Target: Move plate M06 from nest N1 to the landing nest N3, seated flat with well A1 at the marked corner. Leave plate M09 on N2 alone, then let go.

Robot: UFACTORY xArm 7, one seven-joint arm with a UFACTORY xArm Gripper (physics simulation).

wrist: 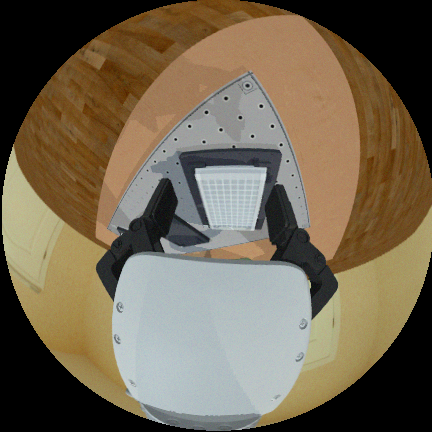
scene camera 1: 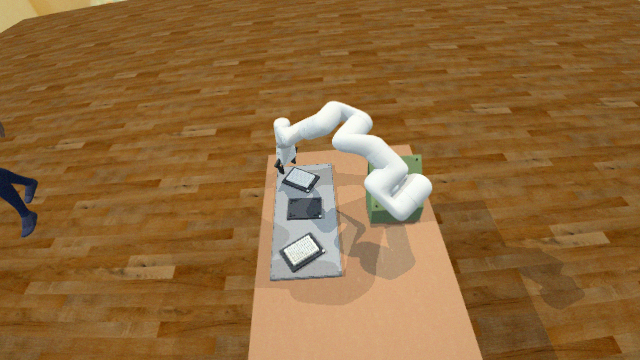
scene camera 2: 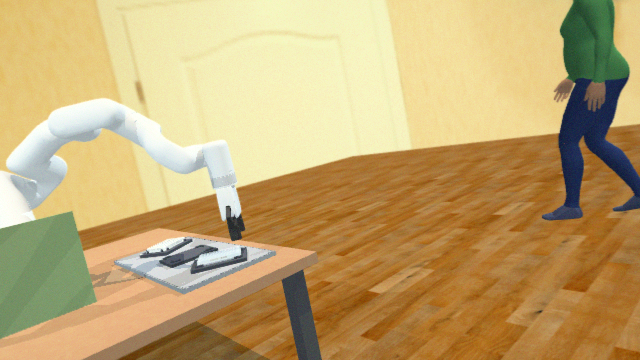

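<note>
A white gridded plate (scene camera 1: 301,178) (scene camera 2: 218,255) (wrist: 231,200) lies in a dark nest (wrist: 230,156) at the board's far end in scene camera 1. A cream plate (scene camera 1: 302,249) (scene camera 2: 167,245) lies in the dark nest at the other end. The middle dark nest (scene camera 1: 304,208) (scene camera 2: 187,255) (wrist: 186,234) holds no plate. Plate and nest labels cannot be read. My gripper (scene camera 1: 287,167) (scene camera 2: 238,234) (wrist: 220,191) is open and empty, raised above the outer side of the far-end plate. In the wrist view its fingers show left and right of that plate, apart from it.
The nests stand on a grey perforated board (scene camera 1: 331,267) (wrist: 215,120) on the tan table (scene camera 1: 360,320) (wrist: 320,90). A green block (scene camera 1: 380,216) (scene camera 2: 45,270) stands at the arm's base. A person (scene camera 1: 15,192) (scene camera 2: 575,130) stands on the floor beyond the table.
</note>
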